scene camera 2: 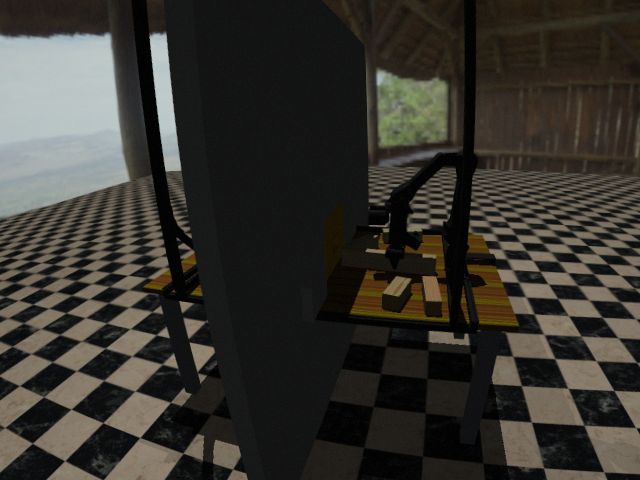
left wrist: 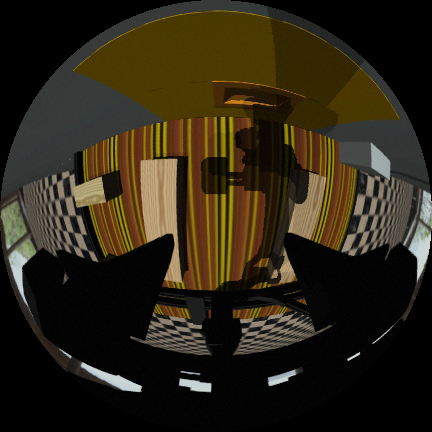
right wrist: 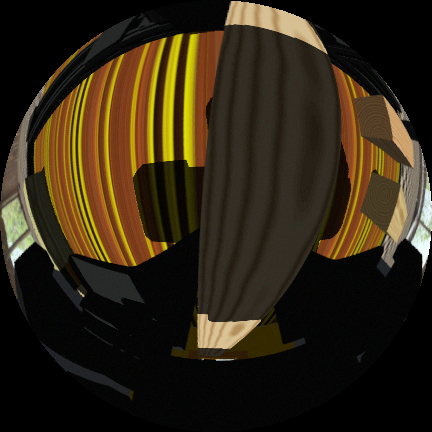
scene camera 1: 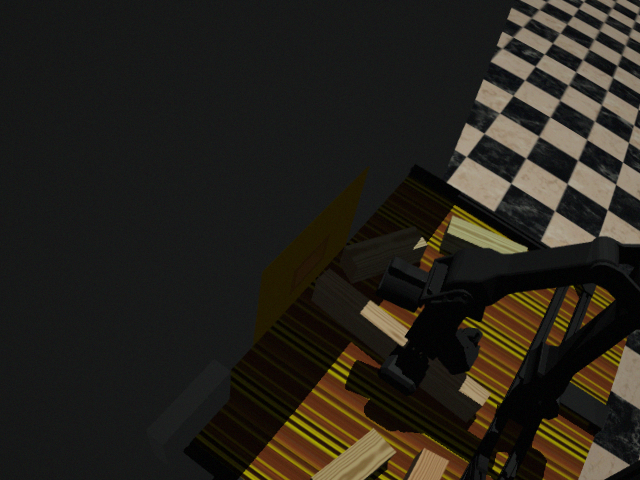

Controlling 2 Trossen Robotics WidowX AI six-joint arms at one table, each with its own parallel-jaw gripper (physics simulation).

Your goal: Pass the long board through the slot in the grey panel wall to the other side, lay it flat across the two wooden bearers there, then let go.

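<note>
The long board is on the scene cameras' side of the grey panel wall. Its far end points toward the wall. My right gripper is shut on it near its middle; its height above the table is unclear. The slot's orange frame sits in a yellow patch; the board does not show through it in the left wrist view. My left gripper is open and empty on the other side, above two parallel wooden bearers.
Short wooden blocks lie beside the board. Another block and a pale one lie on its other side. A grey block juts from the wall. One more block lies beyond the bearers.
</note>
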